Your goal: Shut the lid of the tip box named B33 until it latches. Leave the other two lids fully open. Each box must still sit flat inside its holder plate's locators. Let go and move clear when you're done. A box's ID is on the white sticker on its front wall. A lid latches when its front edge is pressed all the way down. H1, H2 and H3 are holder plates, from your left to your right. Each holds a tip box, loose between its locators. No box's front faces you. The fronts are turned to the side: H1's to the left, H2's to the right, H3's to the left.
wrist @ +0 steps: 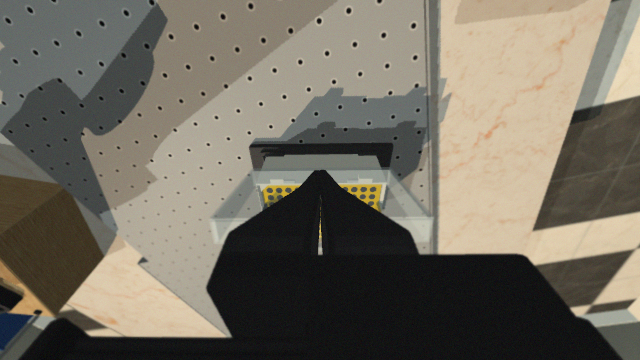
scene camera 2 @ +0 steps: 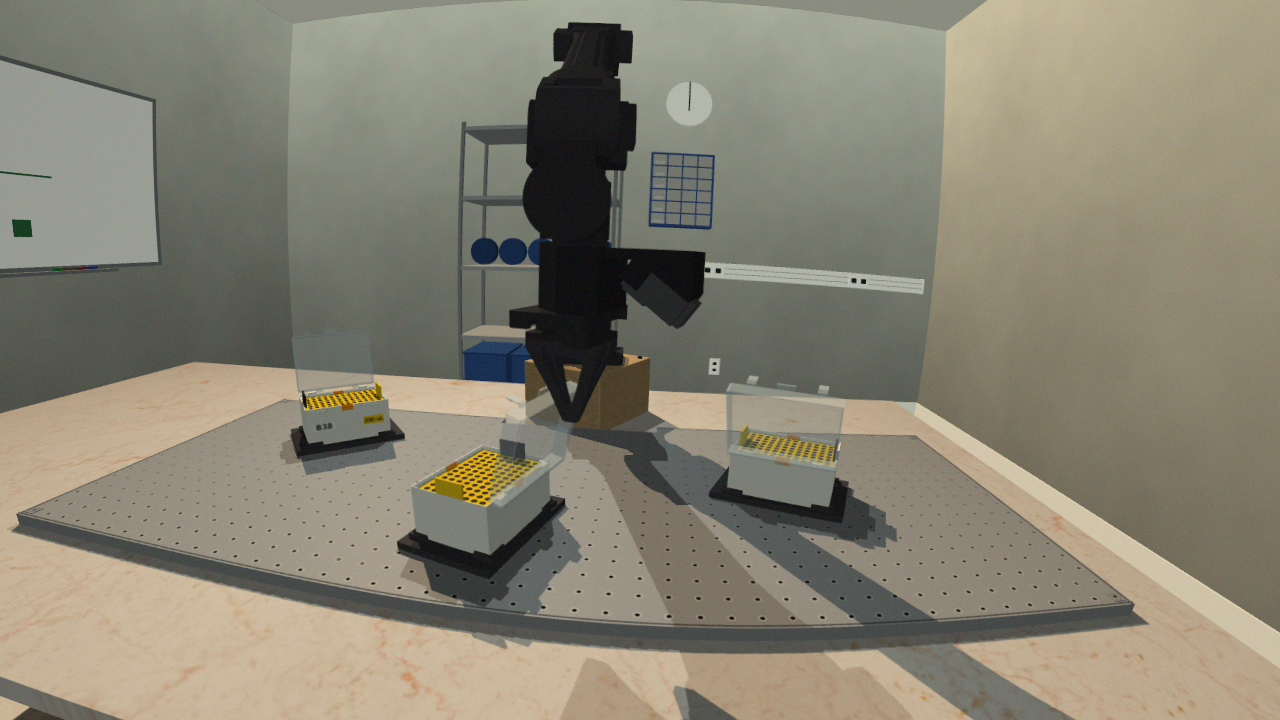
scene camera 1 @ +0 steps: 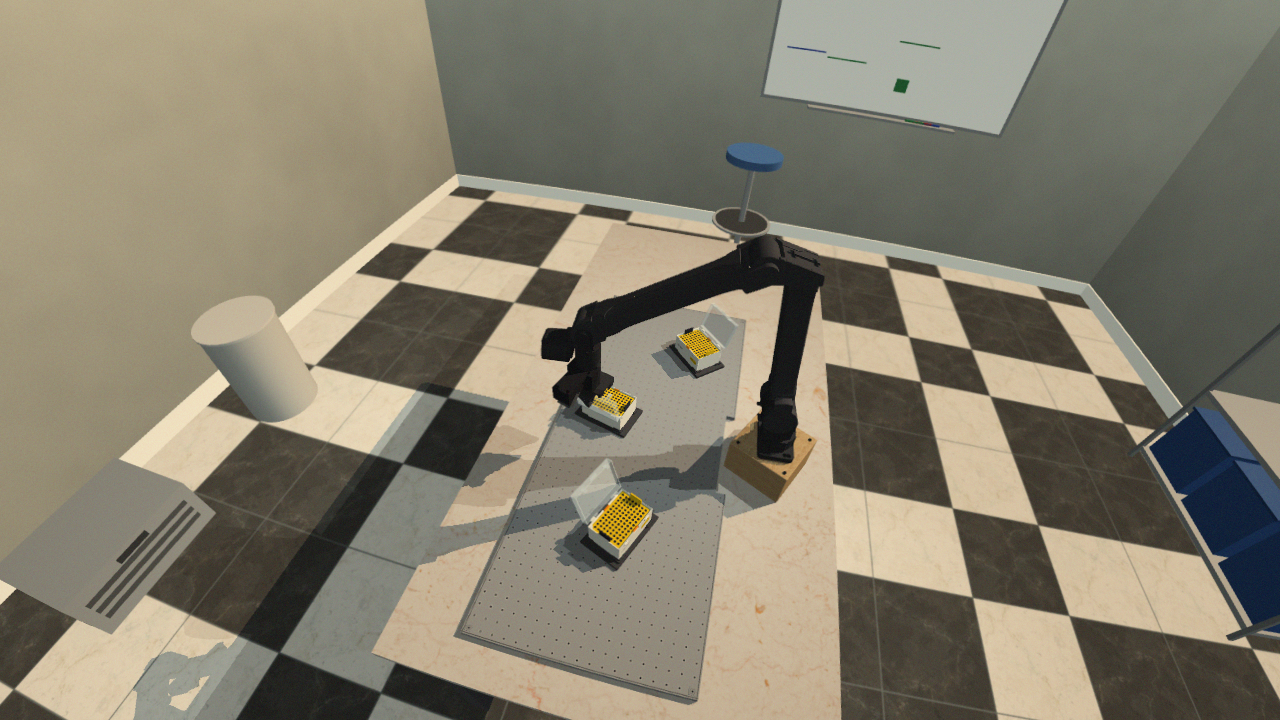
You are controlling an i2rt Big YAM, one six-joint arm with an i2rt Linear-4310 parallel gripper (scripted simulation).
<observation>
In view: my gripper (scene camera 2: 570,421) and a tip box (scene camera 2: 323,361).
The tip box shows as well in scene camera 1 (scene camera 1: 717,324). My gripper shows as well in the wrist view (wrist: 320,179).
</observation>
